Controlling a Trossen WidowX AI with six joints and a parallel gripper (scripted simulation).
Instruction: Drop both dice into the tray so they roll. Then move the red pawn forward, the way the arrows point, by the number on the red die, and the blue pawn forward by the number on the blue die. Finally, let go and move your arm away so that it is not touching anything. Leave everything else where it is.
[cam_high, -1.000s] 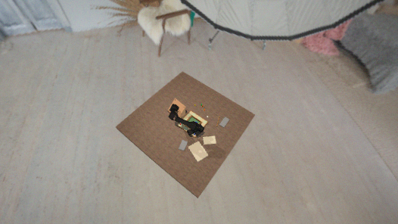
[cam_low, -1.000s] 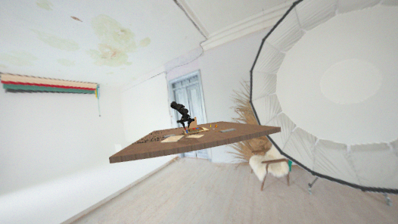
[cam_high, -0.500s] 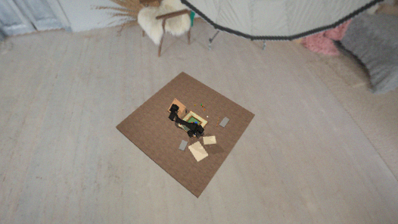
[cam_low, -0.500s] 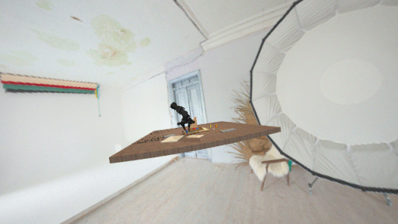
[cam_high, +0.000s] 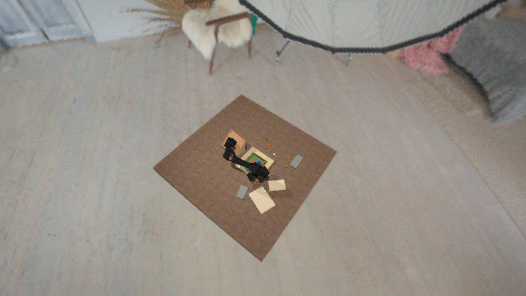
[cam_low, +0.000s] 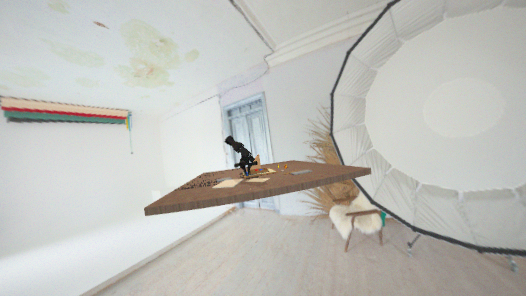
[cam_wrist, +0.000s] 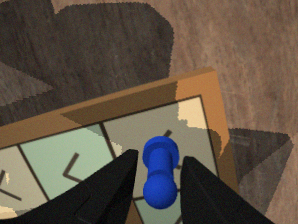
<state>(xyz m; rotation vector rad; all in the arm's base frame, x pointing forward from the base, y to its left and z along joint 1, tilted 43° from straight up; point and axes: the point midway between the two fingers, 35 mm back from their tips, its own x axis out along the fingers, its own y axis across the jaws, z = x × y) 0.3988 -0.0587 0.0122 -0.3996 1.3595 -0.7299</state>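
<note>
Now: gripper tip 13 cm past the red die, 8 cm to the right of it and 1 cm below it. Round my gripper tip: blue pawn (1 cm above).
</note>
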